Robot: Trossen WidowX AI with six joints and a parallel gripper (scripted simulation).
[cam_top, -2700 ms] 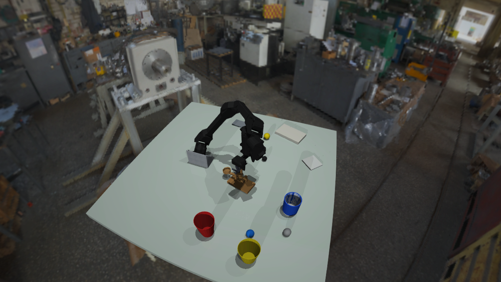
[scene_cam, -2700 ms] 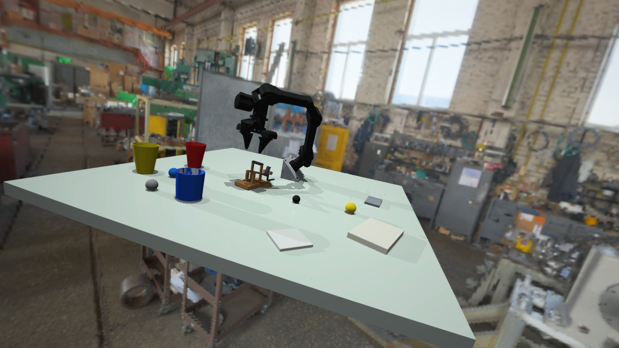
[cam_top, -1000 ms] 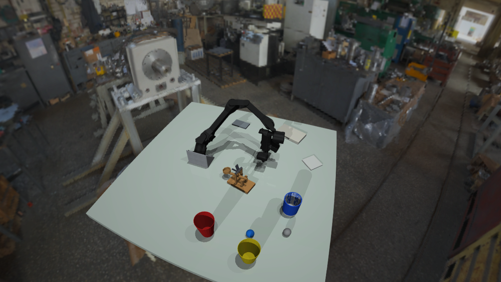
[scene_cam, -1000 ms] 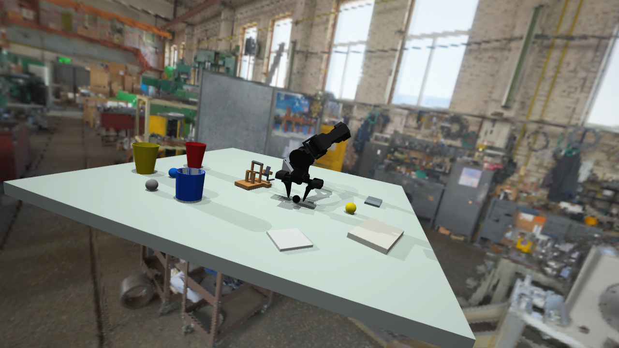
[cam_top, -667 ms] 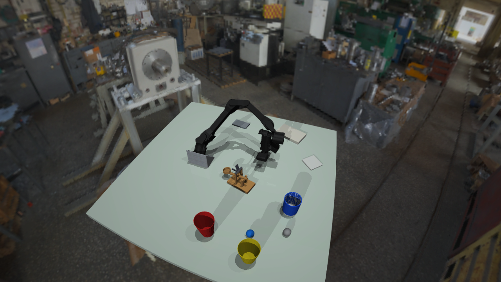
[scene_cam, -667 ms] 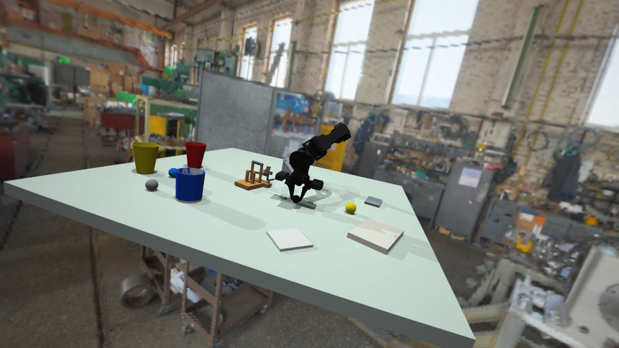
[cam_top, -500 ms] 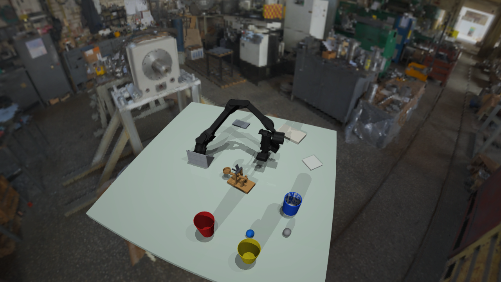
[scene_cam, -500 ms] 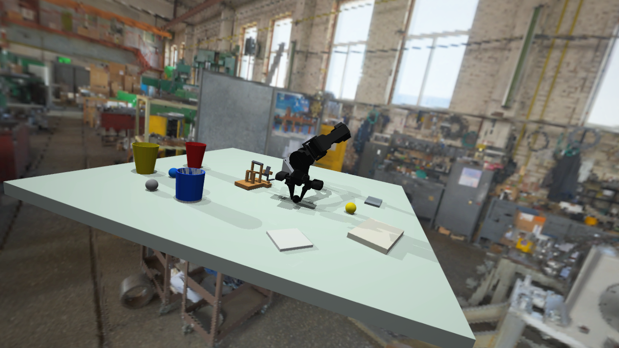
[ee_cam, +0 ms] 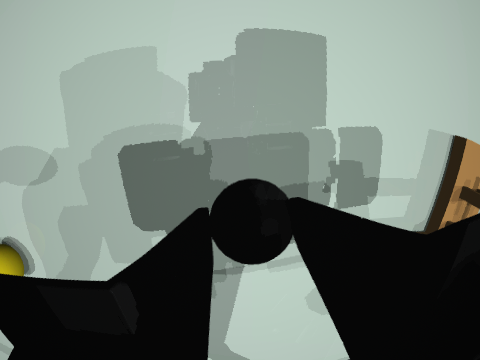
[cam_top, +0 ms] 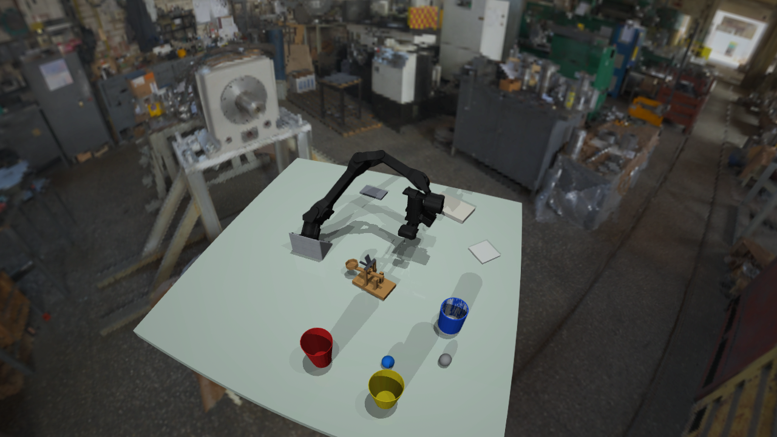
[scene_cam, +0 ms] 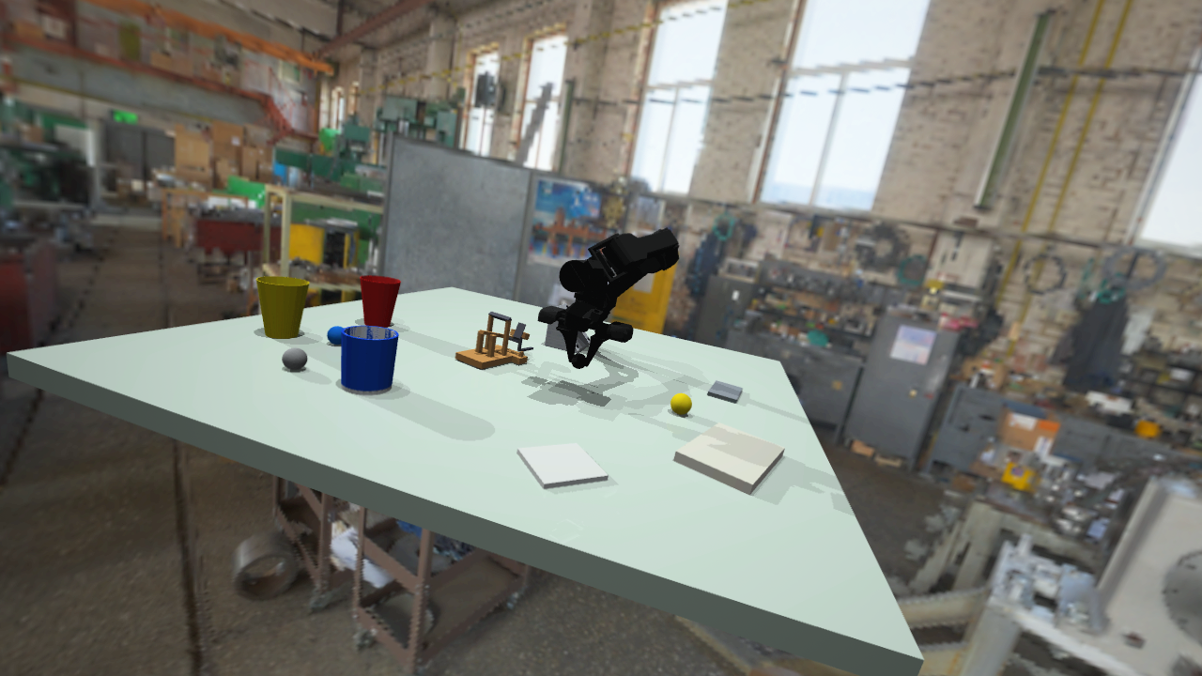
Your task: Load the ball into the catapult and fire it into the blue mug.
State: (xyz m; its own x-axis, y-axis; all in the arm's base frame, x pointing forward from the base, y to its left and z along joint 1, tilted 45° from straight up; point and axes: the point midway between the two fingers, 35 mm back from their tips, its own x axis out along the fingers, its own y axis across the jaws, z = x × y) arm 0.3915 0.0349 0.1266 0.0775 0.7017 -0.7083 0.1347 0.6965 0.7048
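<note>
Now: gripper tip 190 mm to the left of the catapult, 130 mm past it and 10 mm above it. From my gripper tip the other things lie so: yellow ball: 220 mm to the left, 40 mm below, 30 mm behind; then blue mug: 330 mm to the right, 200 mm ahead, 40 mm below; then black ball: 10 mm above.
</note>
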